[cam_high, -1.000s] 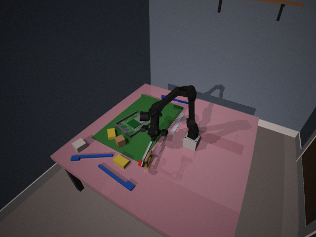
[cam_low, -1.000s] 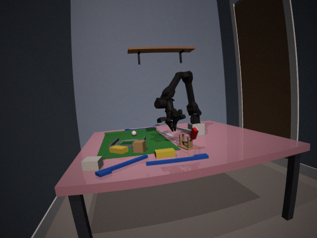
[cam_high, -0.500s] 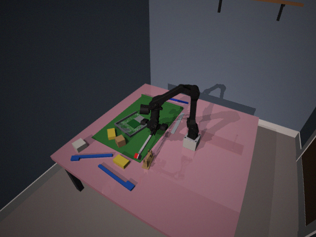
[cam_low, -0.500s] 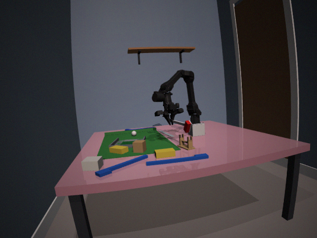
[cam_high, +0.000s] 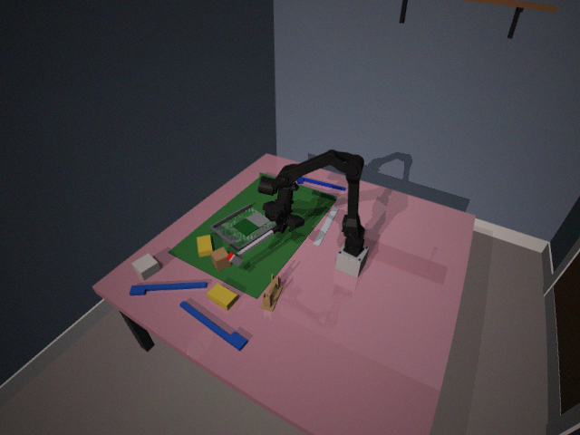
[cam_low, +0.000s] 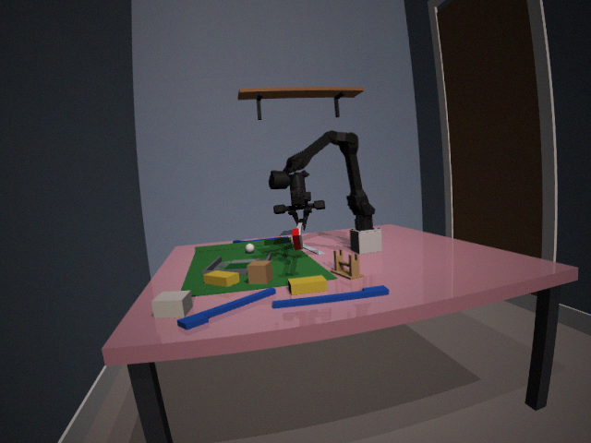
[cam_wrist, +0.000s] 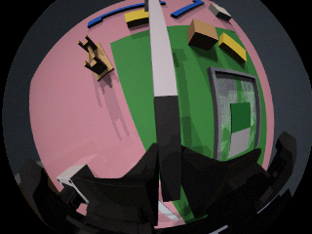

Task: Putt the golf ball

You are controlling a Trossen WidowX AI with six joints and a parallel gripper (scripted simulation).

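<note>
Now: the pale strip 29 cm to the right of my gripper tip, 12 cm below it and 4 cm behind it. Also, from my gripper tip: red putter (12 cm to the left, 2 cm above, 1 cm ahead); white golf ball (27 cm to the right, 23 cm ahead, 10 cm below); brown block (21 cm to the left, 15 cm ahead, 9 cm below).
</note>
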